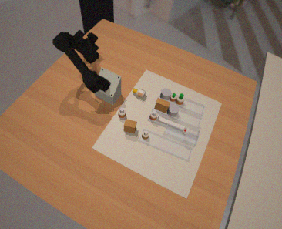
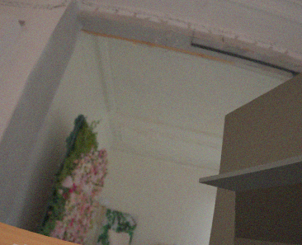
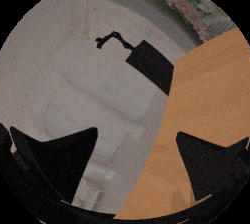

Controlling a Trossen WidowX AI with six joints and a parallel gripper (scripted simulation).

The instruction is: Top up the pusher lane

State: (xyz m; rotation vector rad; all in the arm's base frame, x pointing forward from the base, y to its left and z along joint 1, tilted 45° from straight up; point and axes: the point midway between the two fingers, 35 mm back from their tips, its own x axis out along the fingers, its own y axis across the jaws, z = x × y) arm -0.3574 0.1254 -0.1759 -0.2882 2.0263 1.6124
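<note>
The brown box lies 710 mm ahead of my gripper tip, 100 mm to the right of it and 70 mm below it. The rest, counted from my gripper tip: clear lane rack 860 mm ahead, 170 mm to the right, 80 mm below; pale pusher part 820 mm ahead, 190 mm to the right, 50 mm below.
</note>
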